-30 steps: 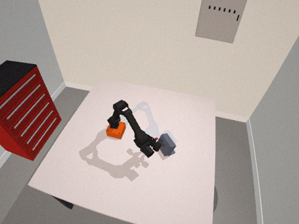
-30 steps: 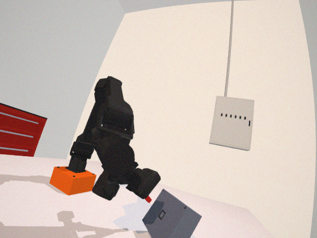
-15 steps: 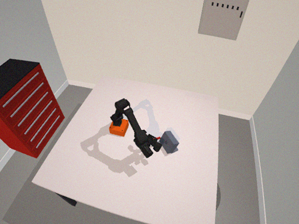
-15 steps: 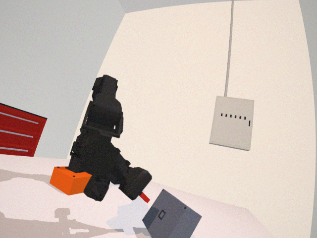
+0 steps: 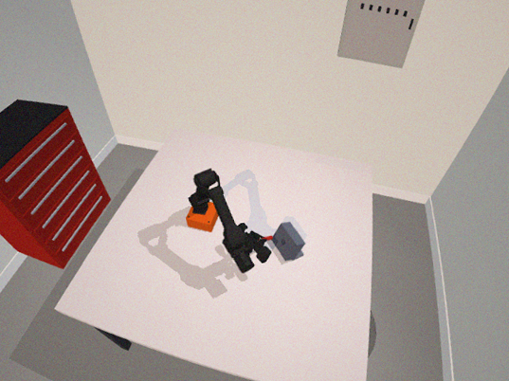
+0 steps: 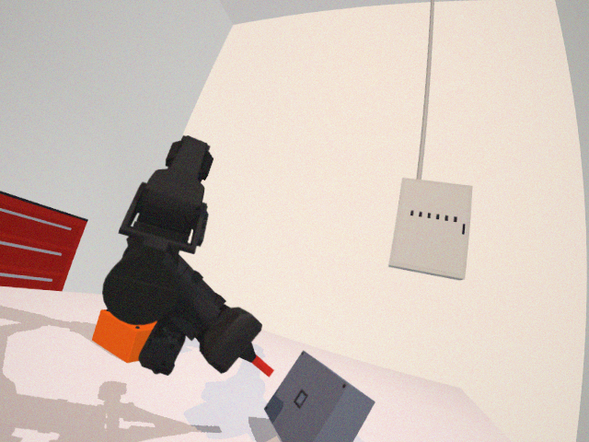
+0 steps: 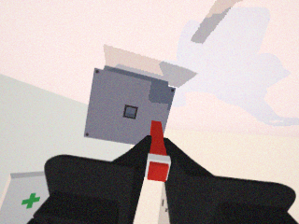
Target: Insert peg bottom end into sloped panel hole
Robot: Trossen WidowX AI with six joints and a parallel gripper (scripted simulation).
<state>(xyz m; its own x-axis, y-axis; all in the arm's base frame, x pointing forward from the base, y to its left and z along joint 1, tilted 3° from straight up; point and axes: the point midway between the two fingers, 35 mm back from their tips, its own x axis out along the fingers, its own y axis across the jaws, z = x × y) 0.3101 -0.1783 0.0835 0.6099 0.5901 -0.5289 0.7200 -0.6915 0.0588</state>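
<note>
Now: gripper tip 100 mm short of the grey sloped panel, 40 mm to the right of it and 50 mm above it. The rest, counted from my gripper tip: red square peg (10 mm behind, 10 mm to the right, 10 mm above).
</note>
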